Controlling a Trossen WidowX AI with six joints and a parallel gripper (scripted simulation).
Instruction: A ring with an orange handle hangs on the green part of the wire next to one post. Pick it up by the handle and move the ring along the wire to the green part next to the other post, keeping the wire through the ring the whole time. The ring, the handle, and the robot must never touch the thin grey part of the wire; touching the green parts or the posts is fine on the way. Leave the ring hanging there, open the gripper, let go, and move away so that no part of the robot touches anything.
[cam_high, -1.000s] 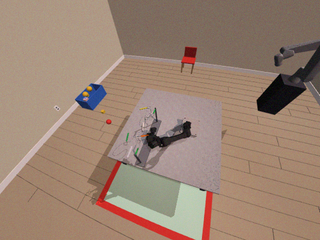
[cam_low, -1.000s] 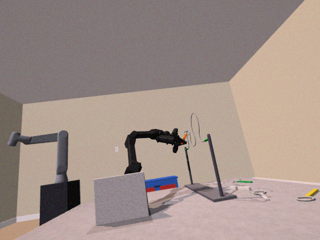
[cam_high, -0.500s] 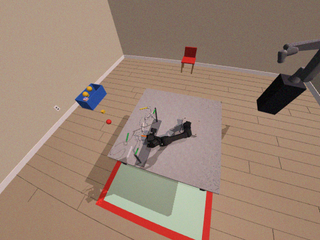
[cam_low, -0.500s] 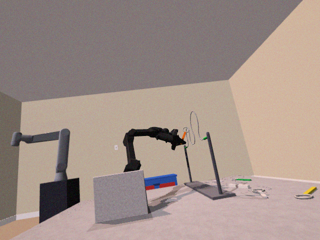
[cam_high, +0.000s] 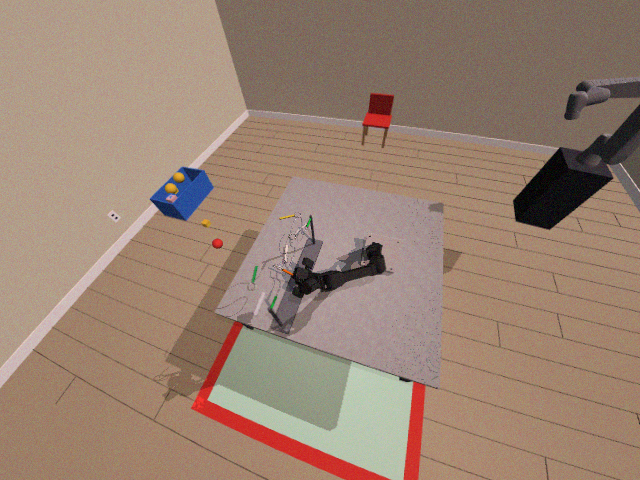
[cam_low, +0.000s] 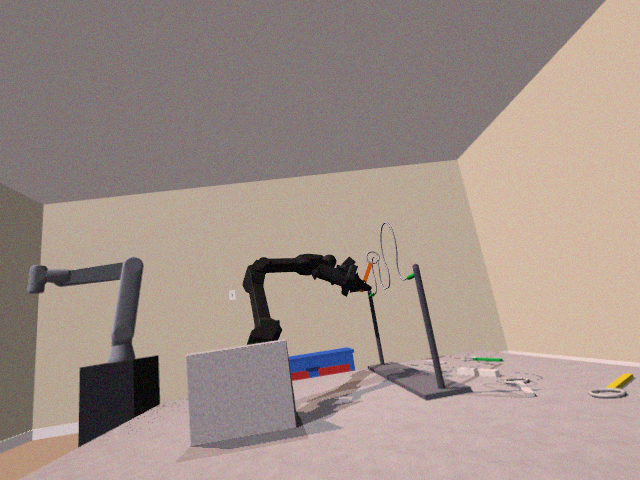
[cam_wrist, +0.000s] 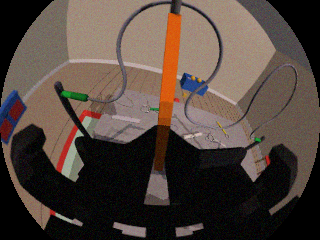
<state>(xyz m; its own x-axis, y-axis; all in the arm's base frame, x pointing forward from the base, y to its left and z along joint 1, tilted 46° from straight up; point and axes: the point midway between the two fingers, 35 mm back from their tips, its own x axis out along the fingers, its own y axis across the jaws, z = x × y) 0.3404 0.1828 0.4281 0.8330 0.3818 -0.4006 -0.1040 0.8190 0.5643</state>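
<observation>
Right now my gripper tip is 80 mm below the orange-handled ring, 20 mm to the right of it and 10 mm short of it.
</observation>
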